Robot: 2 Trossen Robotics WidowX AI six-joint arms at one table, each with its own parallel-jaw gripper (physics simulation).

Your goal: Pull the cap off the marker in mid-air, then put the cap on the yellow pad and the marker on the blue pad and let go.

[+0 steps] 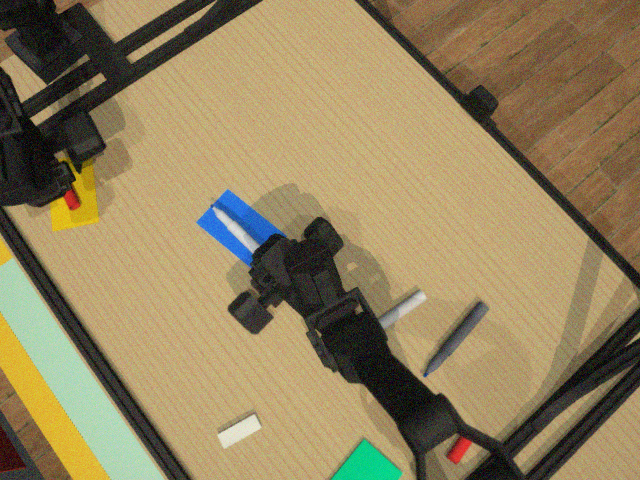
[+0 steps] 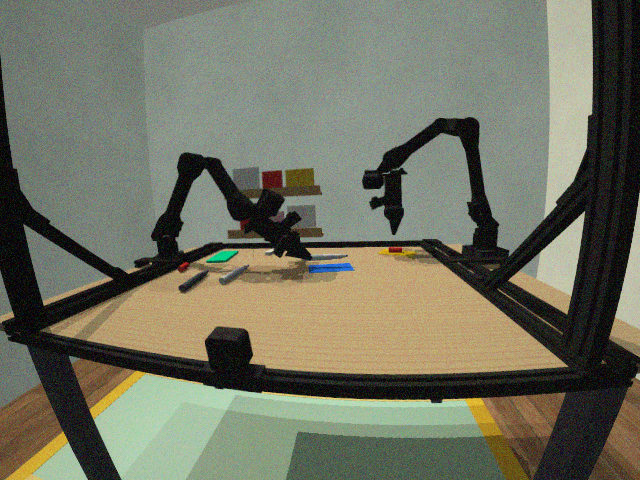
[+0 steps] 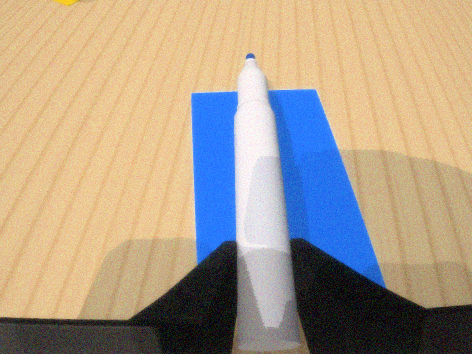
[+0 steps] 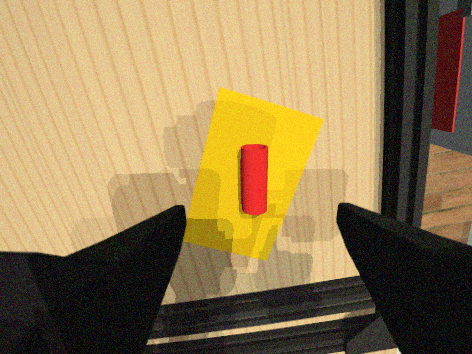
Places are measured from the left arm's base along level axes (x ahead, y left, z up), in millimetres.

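Pixels of known places: left gripper, fingertip midpoint: (image 2: pixel 311 258) (image 3: pixel 263 252); right gripper, fingertip midpoint: (image 2: pixel 393 232) (image 4: pixel 260 213); left arm's base, origin of the base link: (image 2: pixel 168 254); right arm's base, origin of the base link: (image 1: pixel 42 37) (image 2: pixel 484 247).
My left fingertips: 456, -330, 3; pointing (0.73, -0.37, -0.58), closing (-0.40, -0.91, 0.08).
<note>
Ahead of a thing's pixels: the offset from my left fingertips to its top centre, as dx, dy, dz.
The white marker {+35, -15, +12} (image 1: pixel 238 233) (image 2: pixel 326 257) (image 3: pixel 257 150) is uncapped, its blue tip pointing away from my left gripper (image 3: pixel 263 252). The left gripper is shut on the marker's rear part and holds it low over the blue pad {+45, -31, -28} (image 1: pixel 210 224) (image 2: pixel 330 267) (image 3: pixel 215 175); its shadow falls on the pad, slightly apart from it. The red cap {+327, +17, -10} (image 1: pixel 72 199) (image 2: pixel 394 249) (image 4: pixel 254 180) lies on its side on the yellow pad {+330, +8, -28} (image 1: pixel 89 206) (image 4: pixel 290 130). My right gripper (image 2: pixel 394 232) (image 4: pixel 260 213) is open and empty, above the cap and pad.
A grey-white pen {-218, +28, -10} (image 1: pixel 403 308) (image 2: pixel 234 274), a dark pen {-326, +20, -9} (image 1: pixel 455 338) (image 2: pixel 193 280), another red cap {-379, +164, -8} (image 1: pixel 459 449) (image 2: pixel 183 267), a white block {-73, +254, -16} (image 1: pixel 239 430) and a green pad {-251, +284, -20} (image 1: pixel 368 462) (image 2: pixel 222 256) lie near the left arm. Black frame rails edge the table.
</note>
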